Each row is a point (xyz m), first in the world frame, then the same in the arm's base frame.
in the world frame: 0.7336 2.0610 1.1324
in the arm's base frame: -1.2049 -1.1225 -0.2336
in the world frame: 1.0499 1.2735 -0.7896
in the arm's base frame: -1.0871 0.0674 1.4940
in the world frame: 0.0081 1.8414 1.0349
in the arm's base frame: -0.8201 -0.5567 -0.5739
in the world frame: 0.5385 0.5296 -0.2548
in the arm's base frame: -0.1125 0.0245 1.1075
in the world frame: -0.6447 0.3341 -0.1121
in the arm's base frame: 0.4464 0.7267 0.2994
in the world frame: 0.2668 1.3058 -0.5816
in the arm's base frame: -0.8354 0.4492 0.8243
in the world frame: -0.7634 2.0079 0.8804
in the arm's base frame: -0.7922 0.0824 -1.0613
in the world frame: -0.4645 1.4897 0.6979
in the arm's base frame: -0.4509 0.0119 -0.5420
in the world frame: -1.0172 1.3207 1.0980
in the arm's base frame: -0.0290 0.0959 -1.0979
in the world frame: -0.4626 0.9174 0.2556
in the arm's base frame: -0.0438 0.3339 -0.0382
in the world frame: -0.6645 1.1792 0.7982
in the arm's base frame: -0.0809 0.0747 -0.6171
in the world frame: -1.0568 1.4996 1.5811
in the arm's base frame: -0.0526 -0.2304 -1.4978
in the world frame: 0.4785 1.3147 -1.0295
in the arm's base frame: -1.0246 0.6325 1.2439
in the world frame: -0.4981 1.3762 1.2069
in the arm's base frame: -0.2004 -0.3376 -0.8390
